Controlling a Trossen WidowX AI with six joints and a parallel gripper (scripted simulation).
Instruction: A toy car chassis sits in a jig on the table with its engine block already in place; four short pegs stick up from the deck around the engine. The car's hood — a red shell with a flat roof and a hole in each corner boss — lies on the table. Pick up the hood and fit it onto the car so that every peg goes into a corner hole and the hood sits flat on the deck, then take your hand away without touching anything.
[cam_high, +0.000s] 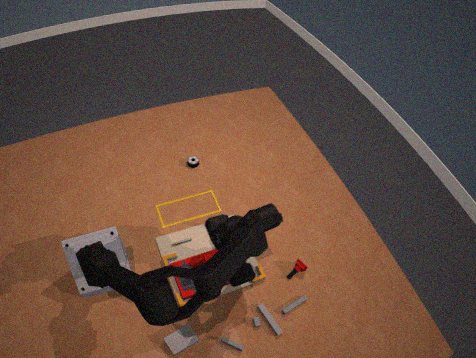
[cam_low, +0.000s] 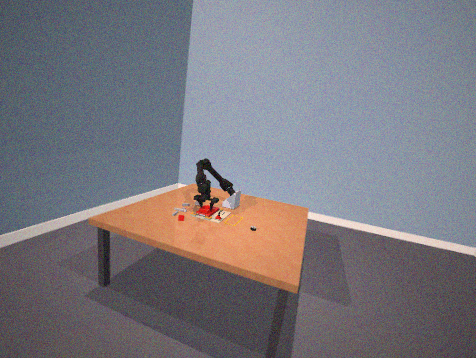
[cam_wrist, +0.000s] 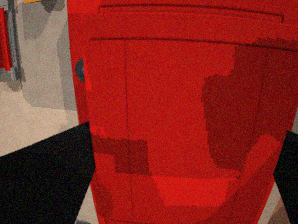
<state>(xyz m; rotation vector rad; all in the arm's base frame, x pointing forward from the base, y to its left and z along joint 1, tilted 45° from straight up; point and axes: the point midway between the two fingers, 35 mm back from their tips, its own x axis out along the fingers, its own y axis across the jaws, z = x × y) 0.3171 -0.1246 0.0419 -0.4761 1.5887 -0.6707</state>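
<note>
My gripper tip is now right at the red hood. Also, from my gripper tip: grey engine block 1 cm below.
</note>
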